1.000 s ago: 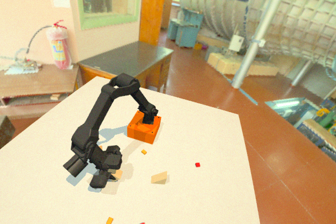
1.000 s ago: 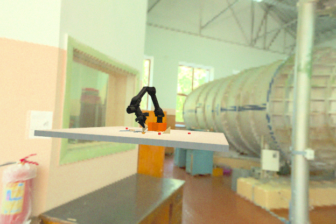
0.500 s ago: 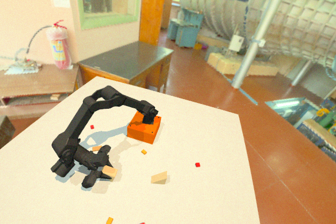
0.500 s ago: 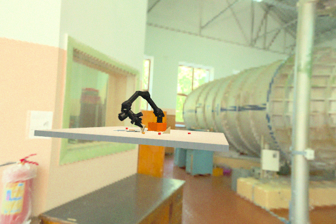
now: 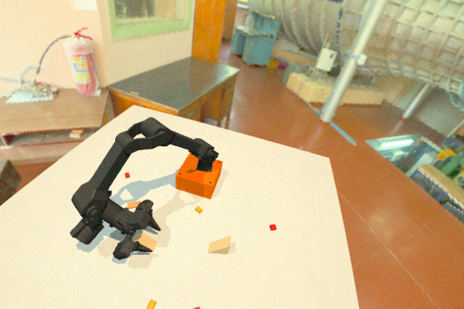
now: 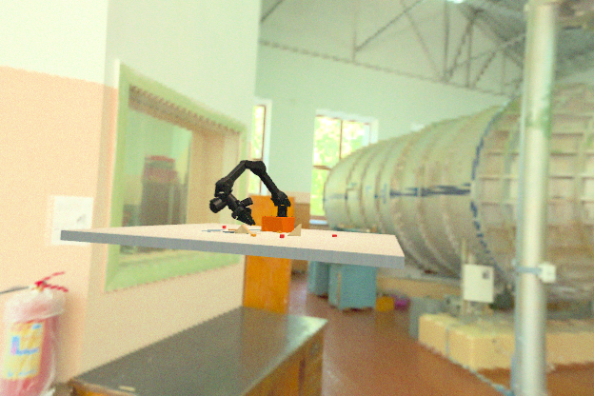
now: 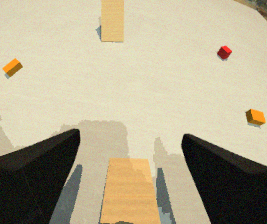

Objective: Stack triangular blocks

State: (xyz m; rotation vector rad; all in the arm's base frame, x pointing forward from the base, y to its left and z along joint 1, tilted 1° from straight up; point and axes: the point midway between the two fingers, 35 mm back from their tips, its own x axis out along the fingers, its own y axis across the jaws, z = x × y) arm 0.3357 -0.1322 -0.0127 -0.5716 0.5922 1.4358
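Now: the tan triangular block 4 cm to the right of my gripper tip and 1 cm below it.
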